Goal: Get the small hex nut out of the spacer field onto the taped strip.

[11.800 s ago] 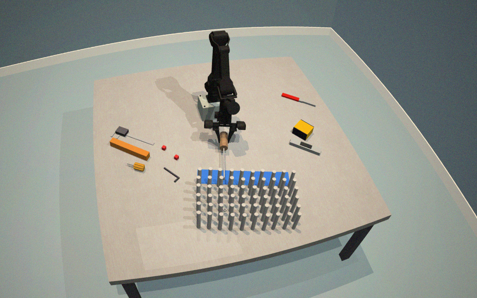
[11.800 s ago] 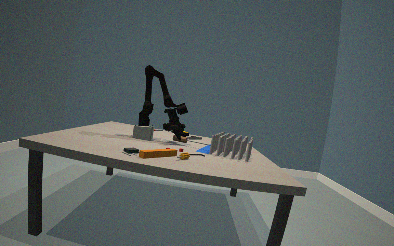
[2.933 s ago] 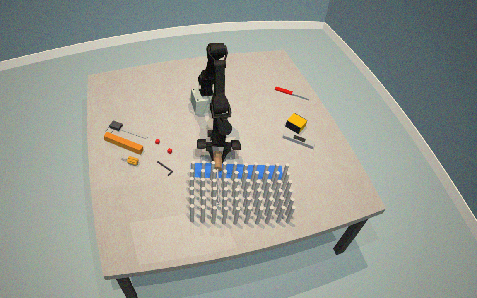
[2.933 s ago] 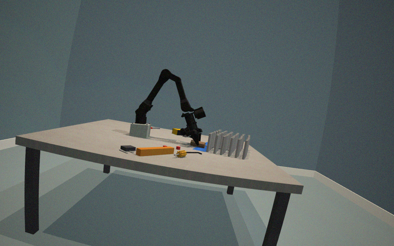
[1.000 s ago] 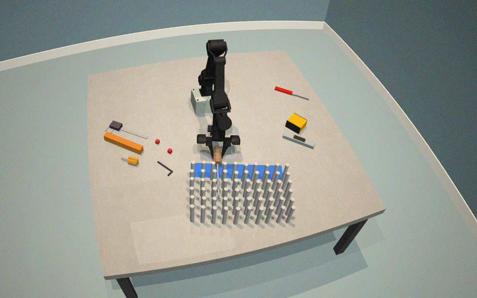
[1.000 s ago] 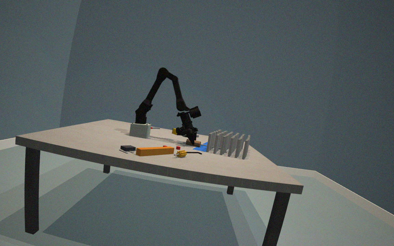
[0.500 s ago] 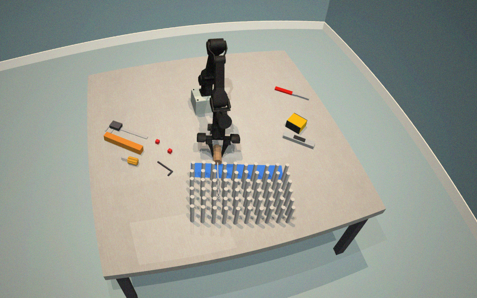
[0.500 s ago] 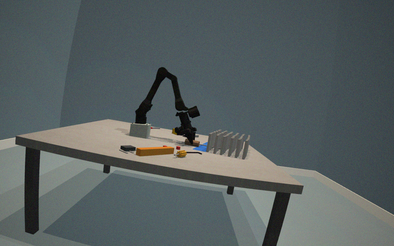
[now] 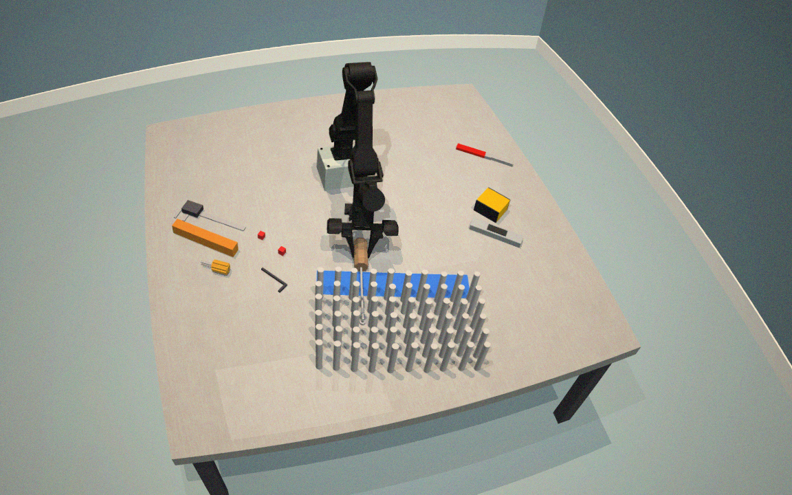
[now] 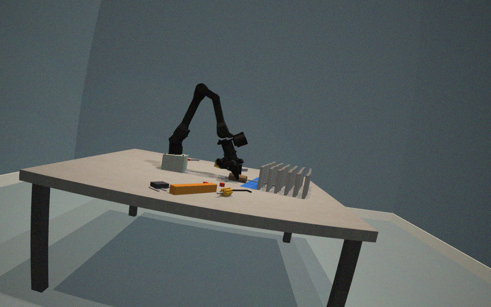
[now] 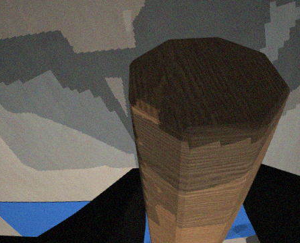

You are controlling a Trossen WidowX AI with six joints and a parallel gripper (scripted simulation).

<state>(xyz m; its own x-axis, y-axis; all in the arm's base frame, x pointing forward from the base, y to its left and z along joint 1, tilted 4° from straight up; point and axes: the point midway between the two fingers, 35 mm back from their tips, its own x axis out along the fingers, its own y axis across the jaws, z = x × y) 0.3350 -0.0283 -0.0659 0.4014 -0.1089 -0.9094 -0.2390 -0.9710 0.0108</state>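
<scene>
The blue taped strip is 10 cm ahead of my gripper tip, 6 cm to the left of it and 1 cm below it. From my gripper tip the other things lie so: orange-handled tool 39 cm to the right, 4 cm behind; then hex nut 20 cm ahead, 5 cm to the right, 1 cm below; then black hex key 24 cm to the right, 3 cm ahead, 1 cm below.
</scene>
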